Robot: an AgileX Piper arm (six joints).
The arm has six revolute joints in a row. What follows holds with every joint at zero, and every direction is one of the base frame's.
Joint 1 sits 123 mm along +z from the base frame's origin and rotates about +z.
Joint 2 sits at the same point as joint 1 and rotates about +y.
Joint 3 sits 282.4 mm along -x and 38.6 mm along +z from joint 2 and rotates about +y.
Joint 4 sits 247.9 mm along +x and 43.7 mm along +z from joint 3 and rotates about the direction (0.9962, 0, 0.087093).
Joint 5 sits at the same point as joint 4 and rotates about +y.
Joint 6 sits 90.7 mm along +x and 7.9 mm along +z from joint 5 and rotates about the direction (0.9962, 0, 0.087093).
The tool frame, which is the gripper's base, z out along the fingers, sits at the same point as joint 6; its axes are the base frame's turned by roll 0, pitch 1.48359 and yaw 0 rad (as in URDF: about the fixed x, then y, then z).
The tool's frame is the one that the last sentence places.
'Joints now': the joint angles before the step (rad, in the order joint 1, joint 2, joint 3, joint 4, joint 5, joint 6). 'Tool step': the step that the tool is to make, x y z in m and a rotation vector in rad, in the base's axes. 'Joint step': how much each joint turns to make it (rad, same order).
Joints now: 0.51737, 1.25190, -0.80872, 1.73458, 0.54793, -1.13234
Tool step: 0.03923, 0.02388, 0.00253, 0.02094, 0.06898, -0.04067
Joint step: 0.01428, 0.15996, -0.15673, -0.00003, -0.04011, 0.07940
